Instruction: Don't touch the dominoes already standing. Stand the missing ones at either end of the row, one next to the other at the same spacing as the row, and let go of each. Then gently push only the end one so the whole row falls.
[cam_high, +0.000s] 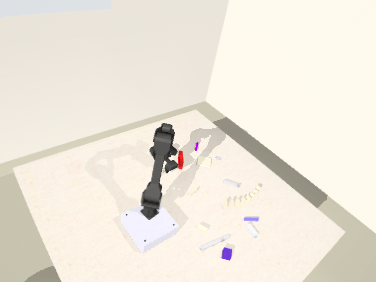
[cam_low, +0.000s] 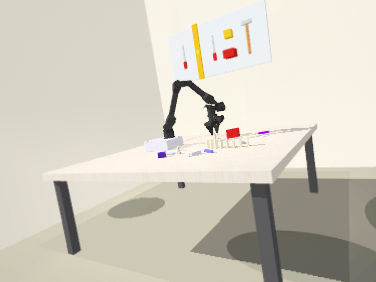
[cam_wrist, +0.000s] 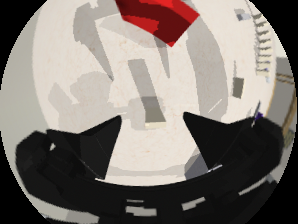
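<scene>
My gripper tip is now 140 mm short of the red block and 20 mm to the left of it. Round my gripper tip: flat cream block (260 mm ahead, 100 mm to the right, 30 mm below); purple cube (120 mm behind, 570 mm to the right, 20 mm below); grey bar (110 mm behind, 490 mm to the right, 30 mm below).
</scene>
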